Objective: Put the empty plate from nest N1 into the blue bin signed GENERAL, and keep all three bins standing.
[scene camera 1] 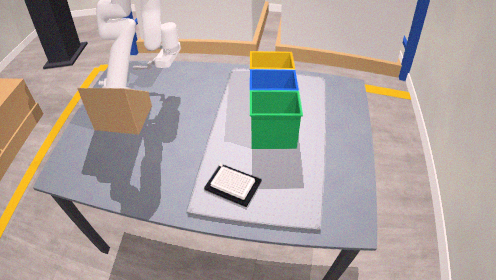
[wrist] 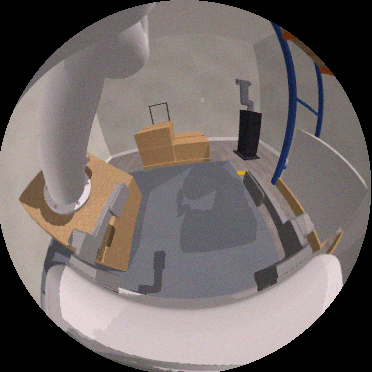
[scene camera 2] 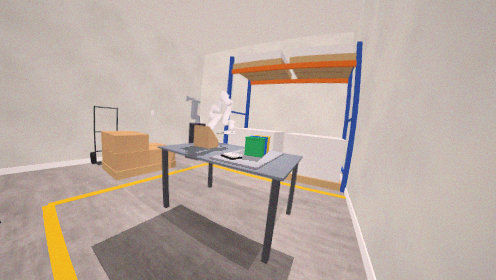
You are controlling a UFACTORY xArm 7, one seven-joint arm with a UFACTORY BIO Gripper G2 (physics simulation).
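Visible in the pictures: a white gridded plate, a green bin, a yellow bin and a blue bin, together with my gripper.
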